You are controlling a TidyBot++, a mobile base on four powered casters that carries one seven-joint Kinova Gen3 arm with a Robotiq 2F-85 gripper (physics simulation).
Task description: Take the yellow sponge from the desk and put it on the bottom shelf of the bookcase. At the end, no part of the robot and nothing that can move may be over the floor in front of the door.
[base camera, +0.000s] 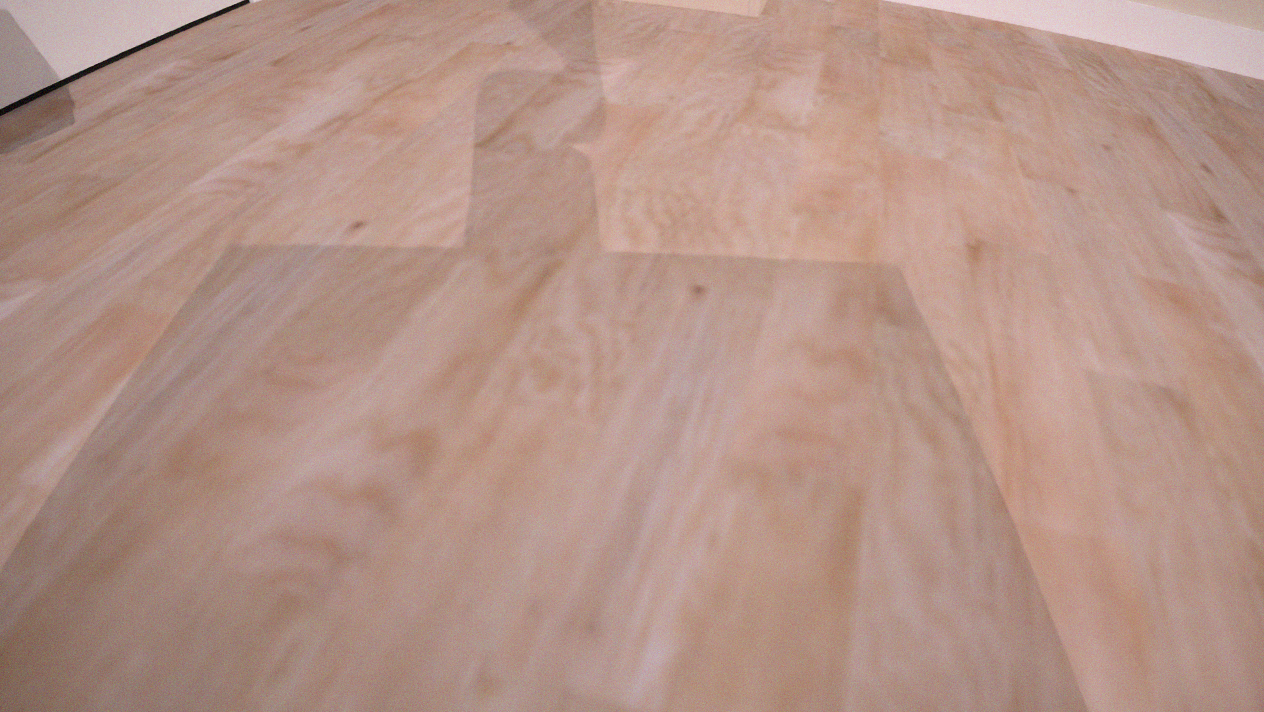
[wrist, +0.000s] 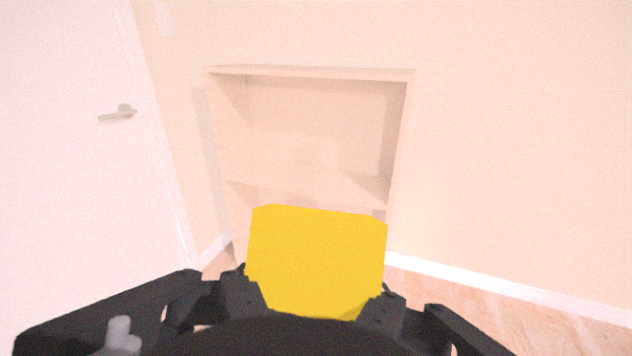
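My gripper is shut on the yellow sponge, which sticks out between the fingers in the wrist view. Beyond it a pale wooden bookcase stands against the wall, upright with a slight tilt in the picture. Its middle shelf shows above the sponge; the sponge and gripper hide most of the lower compartment and the bottom shelf. A low strip of the bookcase shows at the top edge of the base view. The white door is left of the bookcase. The desk does not show.
The door handle faces the room. A wall with a white baseboard runs right of the bookcase. A white panel with a dark lower edge is at upper left in the base view. Shadows fall across the wooden floor.
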